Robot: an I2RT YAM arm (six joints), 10 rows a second.
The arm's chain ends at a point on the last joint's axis. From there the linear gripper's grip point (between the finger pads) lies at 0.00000 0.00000 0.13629 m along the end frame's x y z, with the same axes.
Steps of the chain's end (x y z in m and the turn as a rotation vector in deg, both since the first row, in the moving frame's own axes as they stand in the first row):
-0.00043, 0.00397, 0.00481, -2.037, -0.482, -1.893
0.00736, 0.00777, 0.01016, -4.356, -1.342, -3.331
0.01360, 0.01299, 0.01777, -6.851, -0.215, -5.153
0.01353, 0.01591, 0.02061, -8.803, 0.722, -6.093
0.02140, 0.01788, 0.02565, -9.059, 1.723, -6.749
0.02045, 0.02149, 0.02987, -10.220, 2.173, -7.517
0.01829, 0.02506, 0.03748, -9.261, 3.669, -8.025
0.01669, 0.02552, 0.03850, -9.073, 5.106, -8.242
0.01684, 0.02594, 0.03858, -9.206, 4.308, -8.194
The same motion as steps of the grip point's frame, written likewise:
-0.00150, 0.00883, 0.00472, -2.037, -0.482, -1.893
0.00447, 0.01821, 0.00973, -4.356, -1.342, -3.331
0.01382, 0.02925, 0.01680, -6.851, -0.215, -5.153
0.01635, 0.03664, 0.01900, -8.803, 0.722, -6.093
0.02674, 0.03905, 0.02389, -9.059, 1.723, -6.749
0.02716, 0.04526, 0.02761, -10.220, 2.173, -7.517
0.02848, 0.04630, 0.03543, -9.261, 3.669, -8.025
0.03027, 0.04604, 0.03626, -9.073, 5.106, -8.242
0.02856, 0.04692, 0.03644, -9.206, 4.308, -8.194

